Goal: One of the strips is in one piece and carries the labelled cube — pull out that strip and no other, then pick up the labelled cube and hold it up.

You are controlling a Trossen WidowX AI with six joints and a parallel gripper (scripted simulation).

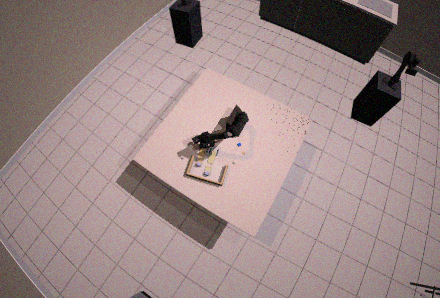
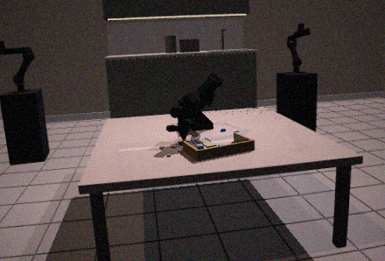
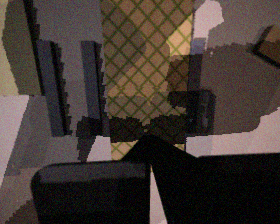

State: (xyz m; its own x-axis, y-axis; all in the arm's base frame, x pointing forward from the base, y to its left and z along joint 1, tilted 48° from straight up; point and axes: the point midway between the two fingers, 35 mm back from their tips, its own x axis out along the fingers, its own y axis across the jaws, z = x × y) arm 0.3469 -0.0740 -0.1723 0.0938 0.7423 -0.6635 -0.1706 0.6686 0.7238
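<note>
My gripper tip is 8 cm to the left of the tan piece and 8 cm short of it. From my gripper tip the other things lie so: blue object 29 cm to the left, 14 cm behind.
</note>
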